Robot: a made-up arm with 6 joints. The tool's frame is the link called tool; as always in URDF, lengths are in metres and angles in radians. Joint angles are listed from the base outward.
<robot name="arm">
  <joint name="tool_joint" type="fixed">
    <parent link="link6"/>
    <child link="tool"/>
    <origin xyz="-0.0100 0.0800 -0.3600"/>
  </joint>
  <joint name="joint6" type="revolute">
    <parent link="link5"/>
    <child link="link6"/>
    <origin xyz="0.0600 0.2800 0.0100"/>
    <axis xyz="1 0 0"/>
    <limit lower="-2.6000" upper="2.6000"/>
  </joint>
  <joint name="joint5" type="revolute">
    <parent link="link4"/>
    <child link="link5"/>
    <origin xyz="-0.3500 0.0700 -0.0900"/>
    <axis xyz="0 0 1"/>
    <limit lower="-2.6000" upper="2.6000"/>
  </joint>
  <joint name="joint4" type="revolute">
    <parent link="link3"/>
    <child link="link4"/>
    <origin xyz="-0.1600 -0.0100 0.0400"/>
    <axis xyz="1 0 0"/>
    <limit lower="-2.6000" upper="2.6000"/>
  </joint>
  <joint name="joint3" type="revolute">
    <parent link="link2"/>
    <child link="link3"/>
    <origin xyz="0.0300 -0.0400 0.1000"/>
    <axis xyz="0 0 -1"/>
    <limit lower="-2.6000" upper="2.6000"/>
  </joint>
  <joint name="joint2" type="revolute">
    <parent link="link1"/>
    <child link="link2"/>
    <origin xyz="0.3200 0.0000 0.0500"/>
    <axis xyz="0 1 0"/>
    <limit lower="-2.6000" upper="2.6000"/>
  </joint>
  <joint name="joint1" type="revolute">
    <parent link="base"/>
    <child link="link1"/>
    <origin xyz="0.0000 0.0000 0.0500"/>
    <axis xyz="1 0 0"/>
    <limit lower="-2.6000" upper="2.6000"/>
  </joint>
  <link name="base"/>
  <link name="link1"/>
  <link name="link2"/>
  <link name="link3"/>
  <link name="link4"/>
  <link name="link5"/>
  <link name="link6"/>
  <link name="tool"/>
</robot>
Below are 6 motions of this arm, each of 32 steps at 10 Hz.
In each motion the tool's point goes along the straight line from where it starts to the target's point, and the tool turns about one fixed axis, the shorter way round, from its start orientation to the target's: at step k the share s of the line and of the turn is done. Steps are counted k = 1, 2, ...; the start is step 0. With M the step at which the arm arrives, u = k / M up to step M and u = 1 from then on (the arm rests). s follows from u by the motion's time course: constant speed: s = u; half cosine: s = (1 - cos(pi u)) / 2; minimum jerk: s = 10 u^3 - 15 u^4 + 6 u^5.
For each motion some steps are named. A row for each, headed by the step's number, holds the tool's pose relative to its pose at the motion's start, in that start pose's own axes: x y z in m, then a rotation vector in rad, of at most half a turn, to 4 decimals.
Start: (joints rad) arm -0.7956 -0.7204 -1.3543 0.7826 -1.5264 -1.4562
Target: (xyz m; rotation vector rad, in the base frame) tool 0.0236 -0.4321 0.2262 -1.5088 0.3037 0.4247
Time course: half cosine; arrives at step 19
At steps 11, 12, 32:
11: -0.0766 0.0791 0.0629 0.3245 -0.2037 0.2705
12: -0.0862 0.0890 0.0708 0.3652 -0.2292 0.3044
32: -0.1230 0.1270 0.1011 0.5211 -0.3271 0.4344

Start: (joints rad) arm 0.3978 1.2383 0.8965 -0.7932 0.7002 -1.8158
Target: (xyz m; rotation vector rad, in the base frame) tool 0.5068 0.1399 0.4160 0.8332 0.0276 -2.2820
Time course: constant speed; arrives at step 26
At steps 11, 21, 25, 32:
11: -0.0032 -0.0682 -0.0573 -0.4976 -0.1858 0.3682
21: -0.0062 -0.1302 -0.1093 -0.9499 -0.3547 0.7029
25: -0.0073 -0.1550 -0.1302 -1.1308 -0.4222 0.8368
32: -0.0076 -0.1612 -0.1354 -1.1761 -0.4391 0.8703

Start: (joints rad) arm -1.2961 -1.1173 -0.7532 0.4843 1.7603 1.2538
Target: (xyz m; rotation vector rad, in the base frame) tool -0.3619 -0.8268 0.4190 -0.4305 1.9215 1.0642
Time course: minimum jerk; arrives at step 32
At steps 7, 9, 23, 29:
7: 0.0234 0.0047 0.0107 0.0242 -0.0363 -0.0049
9: 0.0445 0.0088 0.0204 0.0460 -0.0689 -0.0093
23: 0.2750 0.0547 0.1261 0.2846 -0.4263 -0.0575
29: 0.3172 0.0631 0.1454 0.3282 -0.4917 -0.0663

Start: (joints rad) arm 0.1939 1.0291 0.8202 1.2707 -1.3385 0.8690
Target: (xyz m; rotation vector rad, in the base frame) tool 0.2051 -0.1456 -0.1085 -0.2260 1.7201 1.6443
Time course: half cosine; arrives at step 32
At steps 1, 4, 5, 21, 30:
1: 0.0012 0.0002 0.0004 0.0042 -0.0010 -0.0015
4: 0.0184 0.0039 0.0065 0.0667 -0.0158 -0.0240
5: 0.0286 0.0060 0.0101 0.1034 -0.0245 -0.0372
21: 0.3566 0.0745 0.1253 1.2889 -0.3050 -0.4630
30: 0.4800 0.1003 0.1687 1.7351 -0.4106 -0.6232

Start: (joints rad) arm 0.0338 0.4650 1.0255 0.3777 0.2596 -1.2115
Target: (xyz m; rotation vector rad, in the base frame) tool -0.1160 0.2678 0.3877 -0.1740 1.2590 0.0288
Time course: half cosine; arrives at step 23
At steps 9, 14, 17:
9: -0.0629 -0.1331 -0.0632 0.1016 0.1326 0.3233
14: -0.1262 -0.2672 -0.1268 0.2039 0.2661 0.6489
17: -0.1591 -0.3368 -0.1599 0.2570 0.3354 0.8179

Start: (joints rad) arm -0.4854 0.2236 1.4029 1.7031 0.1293 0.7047
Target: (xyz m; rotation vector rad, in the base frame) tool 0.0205 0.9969 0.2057 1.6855 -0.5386 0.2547
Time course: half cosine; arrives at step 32
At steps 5, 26, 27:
5: -0.0242 0.0105 0.0331 0.0168 0.0516 -0.0251
26: -0.3752 0.1632 0.5133 0.2604 0.8007 -0.3894
27: -0.3856 0.1677 0.5275 0.2676 0.8228 -0.4001

